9 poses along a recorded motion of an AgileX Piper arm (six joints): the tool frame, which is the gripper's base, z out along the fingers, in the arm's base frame.
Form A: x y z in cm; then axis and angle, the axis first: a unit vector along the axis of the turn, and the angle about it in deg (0 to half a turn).
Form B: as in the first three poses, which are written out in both.
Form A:
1: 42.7 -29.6 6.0 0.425 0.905 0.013 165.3
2: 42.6 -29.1 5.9 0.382 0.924 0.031 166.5
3: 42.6 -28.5 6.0 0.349 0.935 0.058 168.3
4: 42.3 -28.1 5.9 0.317 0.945 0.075 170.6
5: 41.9 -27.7 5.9 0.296 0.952 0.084 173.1
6: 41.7 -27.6 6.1 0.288 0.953 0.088 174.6
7: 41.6 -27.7 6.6 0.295 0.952 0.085 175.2
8: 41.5 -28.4 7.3 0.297 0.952 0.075 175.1
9: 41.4 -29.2 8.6 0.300 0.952 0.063 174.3
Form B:
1: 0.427 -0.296 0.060 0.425 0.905 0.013 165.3
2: 0.426 -0.291 0.059 0.382 0.924 0.031 166.5
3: 0.426 -0.285 0.060 0.349 0.935 0.058 168.3
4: 0.423 -0.281 0.059 0.317 0.945 0.075 170.6
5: 0.419 -0.277 0.059 0.296 0.952 0.084 173.1
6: 0.417 -0.276 0.061 0.288 0.954 0.088 174.6
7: 0.416 -0.277 0.066 0.295 0.952 0.085 175.2
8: 0.415 -0.284 0.073 0.297 0.952 0.075 175.1
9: 0.414 -0.292 0.086 0.300 0.952 0.063 174.3
